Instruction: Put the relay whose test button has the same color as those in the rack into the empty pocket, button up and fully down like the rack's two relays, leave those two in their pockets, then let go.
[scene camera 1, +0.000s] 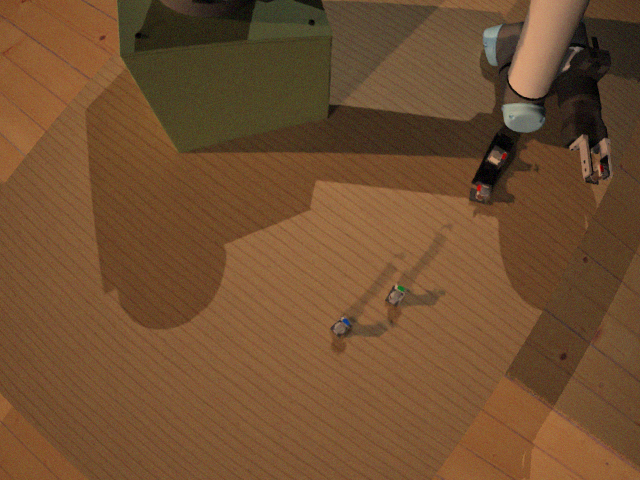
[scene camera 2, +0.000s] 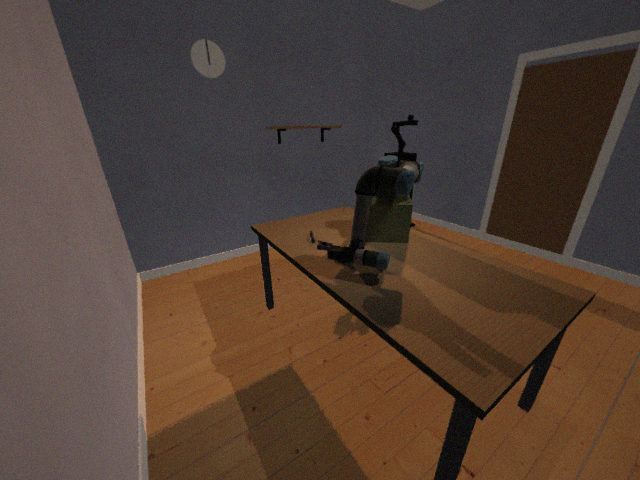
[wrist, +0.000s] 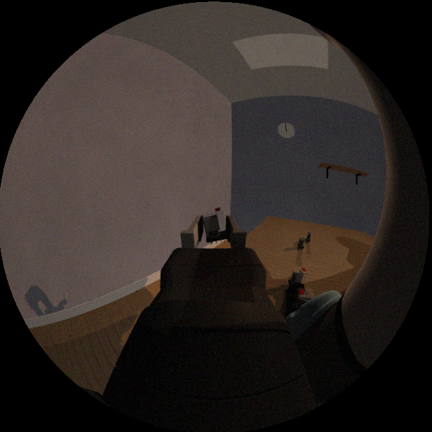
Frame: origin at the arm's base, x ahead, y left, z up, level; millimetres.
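Seen in the pictures: gripper, between the fingertips: (scene camera 1: 598, 177) (scene camera 2: 318, 244).
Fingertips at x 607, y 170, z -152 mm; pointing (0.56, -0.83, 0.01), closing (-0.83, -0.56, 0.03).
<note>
Offsets run from my fingertips to a thing's top centre. Level surfaces: height alone.
My gripper (scene camera 1: 598, 174) (scene camera 2: 321, 245) (wrist: 214, 223) is shut on the red-button relay @[dy +4, dx -4, dz +22 mm] (scene camera 1: 600, 169) (wrist: 211, 225), held above the table and to the right of the rack in scene camera 1. The fingers point roughly sideways. In the wrist view the relay's red button is at the top, its pins at the bottom, and its body looks slightly tilted. The black rack @[dy -26, dx -147, dz -111 mm] (scene camera 1: 488, 174) (wrist: 290, 299) holds two red-button relays, one @[dy -97, dx -138, dz -90 mm] (scene camera 1: 481, 192) at its near end and the other @[dy -26, dx -147, dz -85 mm] (scene camera 1: 496, 157) farther up. A dark stretch lies between them; pocket details are too dim to tell.
A green-button relay @[dy -317, dx -157, dz -90 mm] (scene camera 1: 395, 295) (wrist: 301, 243) and a blue-button relay @[dy -406, dx -196, dz -90 mm] (scene camera 1: 340, 327) (wrist: 308, 238) stand apart on the table @[dz -134 mm] (scene camera 1: 258, 387) (scene camera 2: 465, 330). The green pedestal (scene camera 1: 248, 93) (scene camera 2: 392, 222) stands at the arm's base. The forearm and a wrist joint hang close by the rack's far end in scene camera 1.
</note>
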